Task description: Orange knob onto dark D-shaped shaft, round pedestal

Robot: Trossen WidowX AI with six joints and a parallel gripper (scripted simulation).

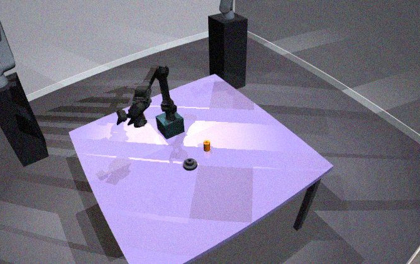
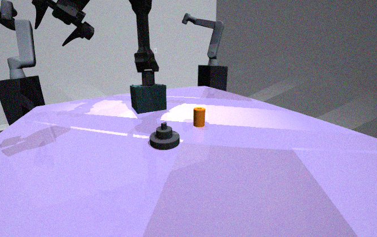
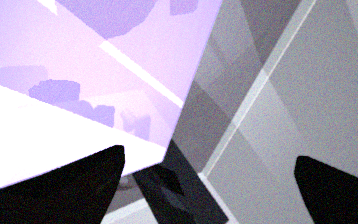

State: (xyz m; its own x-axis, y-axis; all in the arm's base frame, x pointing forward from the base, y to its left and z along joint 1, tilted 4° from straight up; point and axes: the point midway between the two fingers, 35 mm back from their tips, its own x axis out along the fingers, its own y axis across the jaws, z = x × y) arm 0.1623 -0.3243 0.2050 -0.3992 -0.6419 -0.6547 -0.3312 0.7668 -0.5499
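My gripper tip is now 45 cm to the right of the orange knob, 28 cm above it and 13 cm short of it. The rest, counted from my gripper tip: dark round pedestal 29 cm to the left, 28 cm below, 20 cm ahead.
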